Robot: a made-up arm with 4 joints.
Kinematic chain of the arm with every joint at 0, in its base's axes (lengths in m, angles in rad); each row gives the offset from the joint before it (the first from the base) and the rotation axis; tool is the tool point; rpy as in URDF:
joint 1: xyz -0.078 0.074 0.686 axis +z
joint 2: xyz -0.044 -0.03 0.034 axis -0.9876 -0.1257 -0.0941
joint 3: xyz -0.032 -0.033 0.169 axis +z
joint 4: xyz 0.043 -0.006 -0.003 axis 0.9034 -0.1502 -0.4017
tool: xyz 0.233 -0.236 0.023 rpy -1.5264 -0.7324 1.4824
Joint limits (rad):
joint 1: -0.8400..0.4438
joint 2: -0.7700..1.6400
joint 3: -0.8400..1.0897
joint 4: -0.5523..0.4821
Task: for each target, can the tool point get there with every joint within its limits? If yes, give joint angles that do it. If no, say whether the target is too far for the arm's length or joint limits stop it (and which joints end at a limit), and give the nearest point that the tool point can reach.
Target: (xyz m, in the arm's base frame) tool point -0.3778 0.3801 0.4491
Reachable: no: joint limits stop it (at a limit: joint 1, joint 3, joint 4) | nearest point 0.0259 0.3991 0.6038 | short by 0.433 m
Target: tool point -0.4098 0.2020 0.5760
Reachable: no: joint limits stop it (at a limit: joint 1, joint 2, joint 3, joint 4) | nearest point -0.4298 -0.1024 0.5263 | short by 0.309 m
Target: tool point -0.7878 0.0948 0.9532
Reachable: no: too far | nearest point -0.4466 -0.0650 0.9197 | short by 0.378 m
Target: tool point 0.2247 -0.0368 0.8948
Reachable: yes | joints 0.0513 -0.2228 0.6106 -0.0733
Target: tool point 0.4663 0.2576 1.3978
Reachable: no: too far | nearest point 0.1511 0.1903 1.0597 | short by 0.467 m
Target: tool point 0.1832 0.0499 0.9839
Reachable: yes | joints -0.5672 1.1959 0.3422 -0.1929
